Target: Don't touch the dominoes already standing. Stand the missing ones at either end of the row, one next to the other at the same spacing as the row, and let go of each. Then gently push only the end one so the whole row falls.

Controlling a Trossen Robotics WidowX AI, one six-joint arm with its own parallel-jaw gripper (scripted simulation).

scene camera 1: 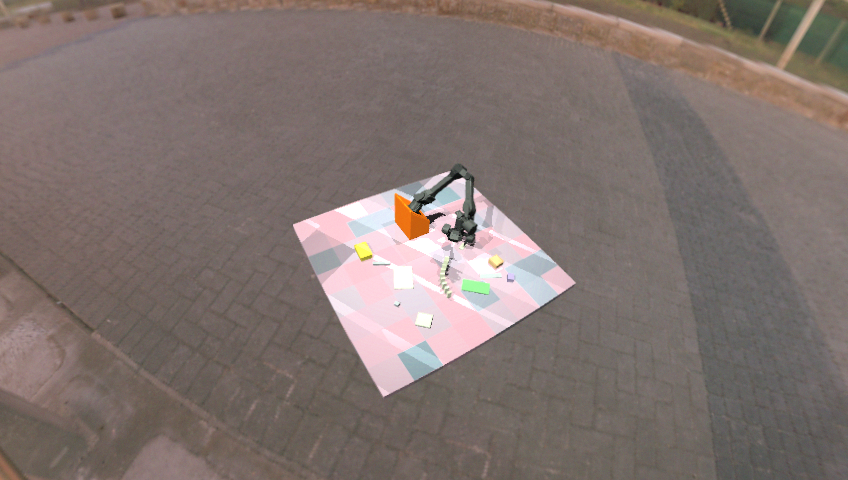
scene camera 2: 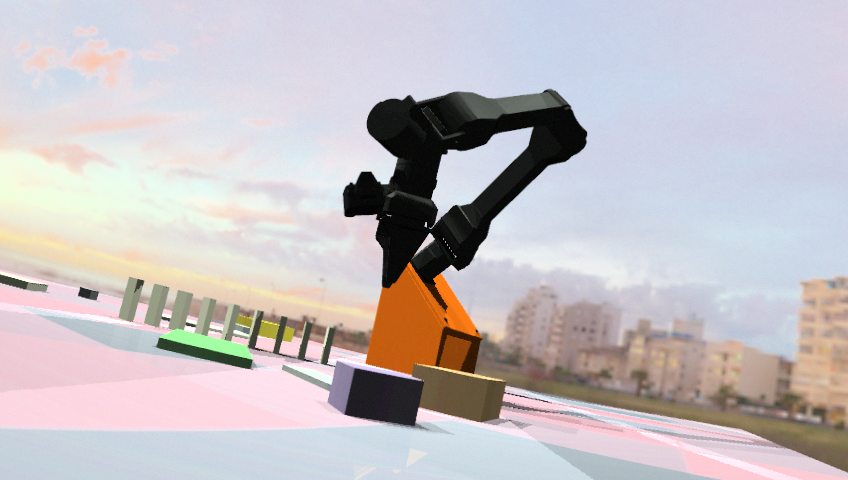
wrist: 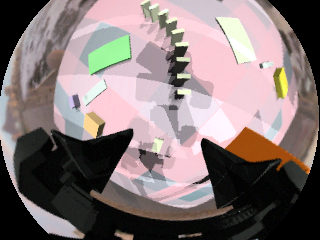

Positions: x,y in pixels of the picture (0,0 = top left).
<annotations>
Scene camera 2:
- my gripper: 388,285
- tan block: 478,398
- green slab: 222,351
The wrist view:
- my gripper: 167,137
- green slab: 119,50
</annotations>
